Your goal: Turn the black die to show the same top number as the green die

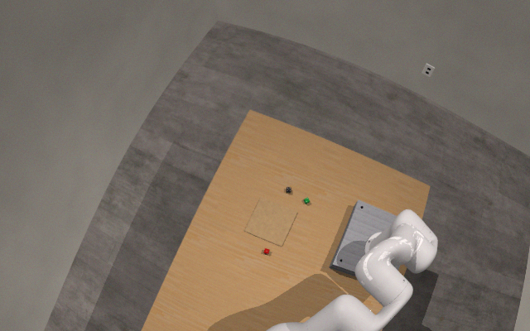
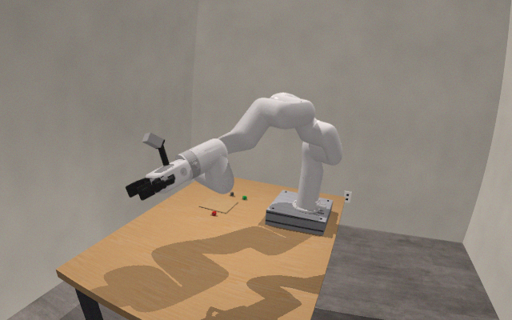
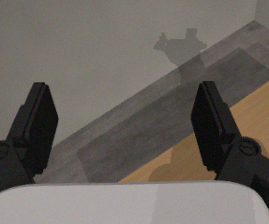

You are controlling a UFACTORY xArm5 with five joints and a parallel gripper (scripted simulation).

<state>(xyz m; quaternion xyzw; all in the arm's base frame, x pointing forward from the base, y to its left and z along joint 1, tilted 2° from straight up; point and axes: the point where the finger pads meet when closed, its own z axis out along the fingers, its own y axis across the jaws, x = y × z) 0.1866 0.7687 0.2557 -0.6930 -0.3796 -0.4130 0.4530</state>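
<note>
Now: hand 230 mm short of the black die, 800 mm to the left of it and 330 mm above it. The rest, counted from my hand: tan mat (220 mm ahead, 670 mm to the right, 340 mm below); then red die (170 mm ahead, 570 mm to the right, 330 mm below); then green die (160 mm ahead, 800 mm to the right, 330 mm below).
</note>
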